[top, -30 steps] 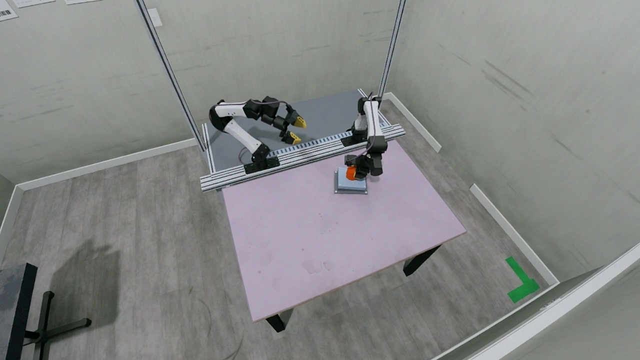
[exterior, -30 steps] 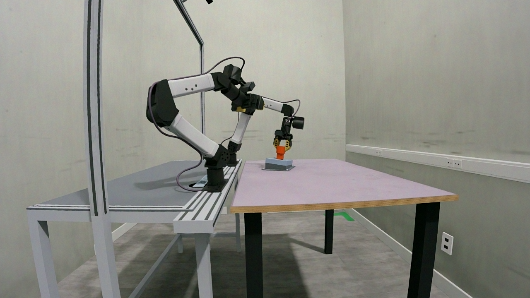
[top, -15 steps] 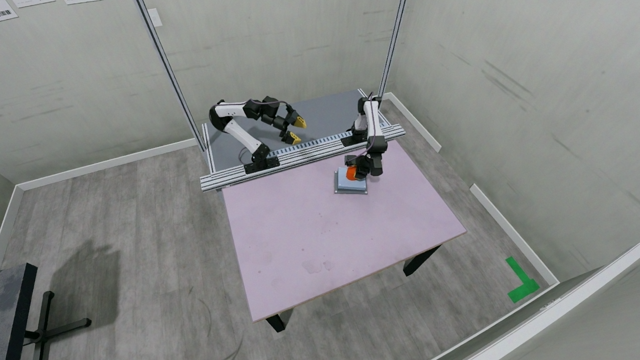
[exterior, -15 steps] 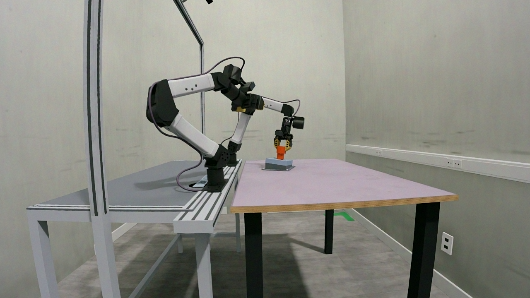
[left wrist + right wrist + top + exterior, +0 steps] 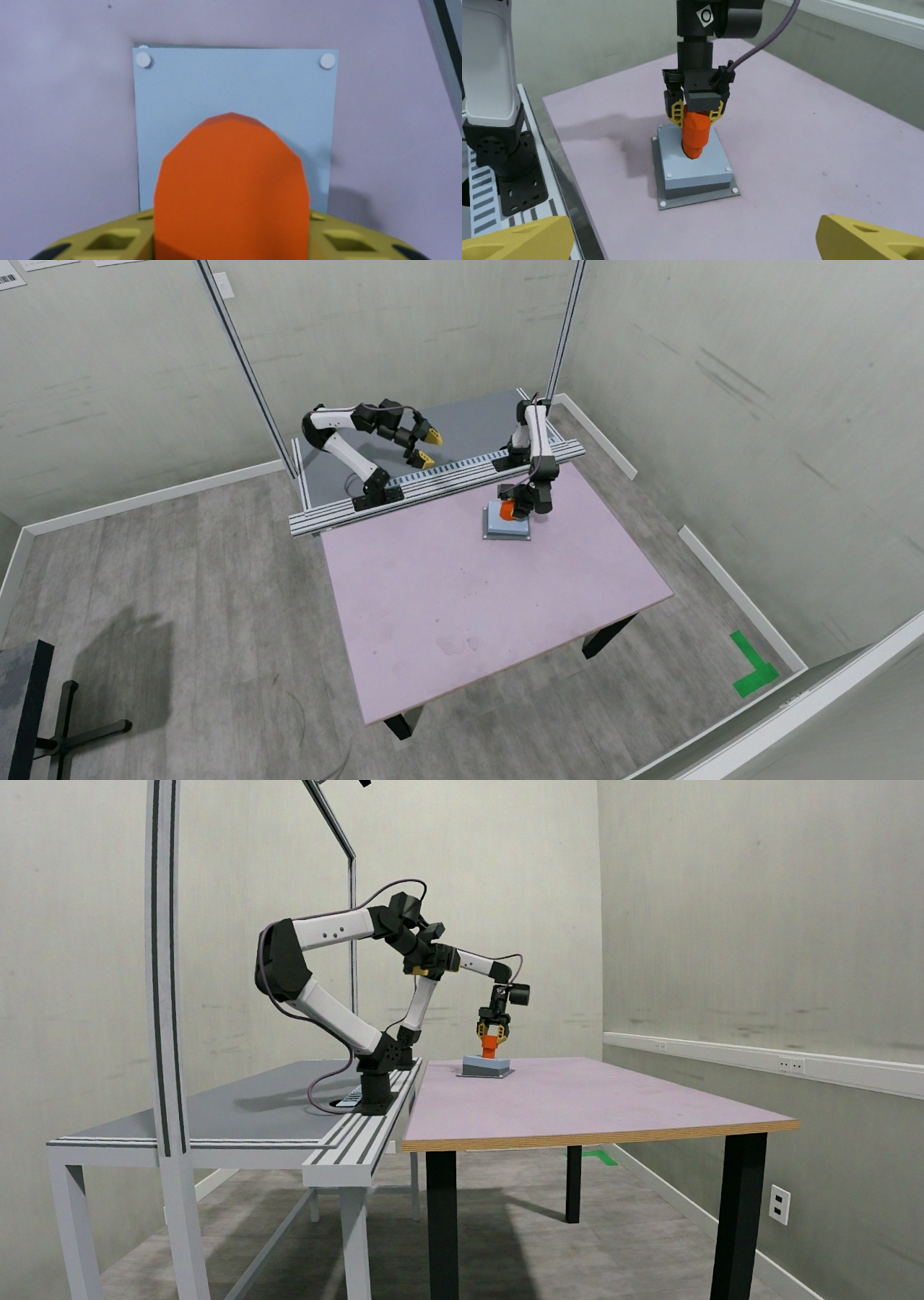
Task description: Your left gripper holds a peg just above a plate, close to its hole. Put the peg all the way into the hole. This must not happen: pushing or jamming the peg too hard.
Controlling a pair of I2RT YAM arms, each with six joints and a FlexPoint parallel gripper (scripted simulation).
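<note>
Right now my left hand is 20 mm above the orange peg. Round my left hand: light blue plate (70 mm below, 10 mm to the right, 10 mm behind); then grey base (80 mm below, 10 mm to the right, 10 mm behind).
</note>
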